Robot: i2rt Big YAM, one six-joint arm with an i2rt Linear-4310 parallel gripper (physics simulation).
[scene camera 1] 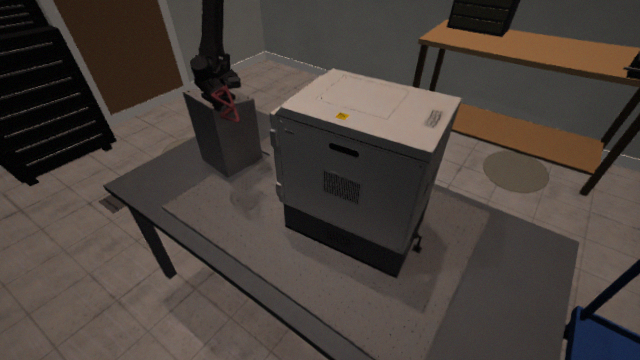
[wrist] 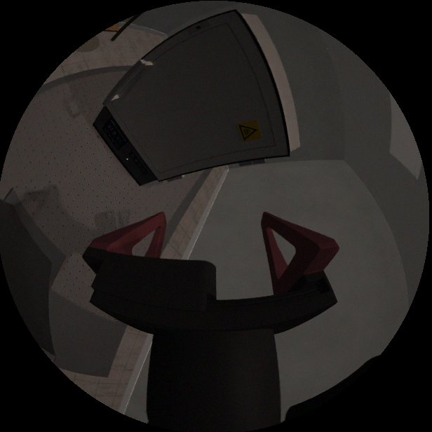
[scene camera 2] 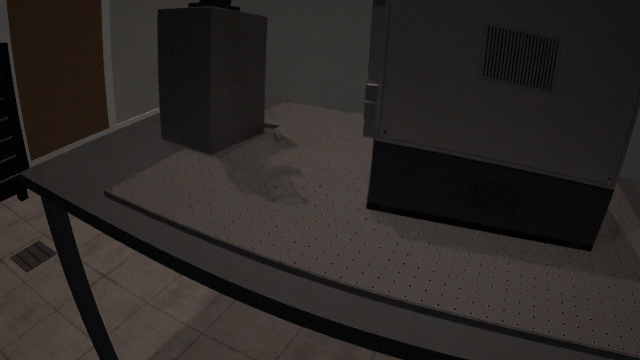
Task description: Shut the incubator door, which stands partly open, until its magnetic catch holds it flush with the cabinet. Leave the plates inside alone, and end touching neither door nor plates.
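Where they show: gripper, fingertip midpoint: [scene camera 1: 236,114]; arm's base at its link origin: [scene camera 2: 213,10].
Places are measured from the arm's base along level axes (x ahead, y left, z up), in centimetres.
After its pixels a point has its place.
Observation:
The incubator cabinet [scene camera 1: 380,185] {z 4.8, x 86.7, y 1.0 cm} [scene camera 2: 440,100] {z -11.7, x 62.5, y -6.0 cm} [wrist: 281,85] stands on the perforated board, its vented panel facing the scene cameras. In the wrist view the door [wrist: 195,105], with a yellow biohazard label, covers the cabinet's front. It looks flush along the edges that show, with no wide gap; a very small gap cannot be told from here. The plates do not show; the door hides the inside. My gripper [scene camera 1: 229,106] {z 7.8, x 29.3, y -9.2 cm} [wrist: 213,217] is open and empty, held above the grey pedestal, apart from the door. It does not show in scene camera 2.
The grey pedestal [scene camera 1: 230,135] {z -14.1, x 8.5, y -2.5 cm} [scene camera 2: 212,80] {z -16.7, x 8.9, y -7.6 cm} stands beside the board [scene camera 1: 320,290] {z -34.3, x 82.2, y -18.5 cm} [scene camera 2: 300,240] {z -34.3, x 49.2, y -25.1 cm}. Two hinge blocks sit on the cabinet edge nearest the pedestal. A dark control panel [wrist: 122,145] is below the door. A wooden bench [scene camera 1: 525,50] and a blue cart [scene camera 1: 600,337] stand off the table.

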